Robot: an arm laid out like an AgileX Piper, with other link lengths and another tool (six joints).
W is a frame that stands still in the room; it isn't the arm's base.
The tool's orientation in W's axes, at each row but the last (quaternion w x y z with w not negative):
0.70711 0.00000 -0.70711 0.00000
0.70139 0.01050 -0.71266 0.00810
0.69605 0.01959 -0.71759 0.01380
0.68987 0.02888 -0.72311 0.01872
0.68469 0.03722 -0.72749 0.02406
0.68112 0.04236 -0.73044 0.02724
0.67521 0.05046 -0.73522 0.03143
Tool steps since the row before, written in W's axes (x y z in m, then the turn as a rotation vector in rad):
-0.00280 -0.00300 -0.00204 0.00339 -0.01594 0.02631
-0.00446 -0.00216 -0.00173 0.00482 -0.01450 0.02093
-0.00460 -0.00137 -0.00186 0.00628 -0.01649 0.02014
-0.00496 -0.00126 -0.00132 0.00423 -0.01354 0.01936
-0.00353 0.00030 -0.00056 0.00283 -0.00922 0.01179
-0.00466 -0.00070 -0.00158 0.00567 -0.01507 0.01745
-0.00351 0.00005 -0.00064 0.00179 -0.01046 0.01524
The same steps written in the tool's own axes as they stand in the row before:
-0.00204 -0.00300 0.00280 0.02631 -0.01594 -0.00339
-0.00165 -0.00205 0.00454 0.02090 -0.01456 -0.00477
-0.00171 -0.00116 0.00471 0.02009 -0.01662 -0.00611
-0.00107 -0.00094 0.00509 0.01936 -0.01355 -0.00423
-0.00035 0.00060 0.00352 0.01179 -0.00924 -0.00274
-0.00124 -0.00026 0.00481 0.01739 -0.01524 -0.00539
-0.00035 0.00045 0.00352 0.01536 -0.01026 -0.00189

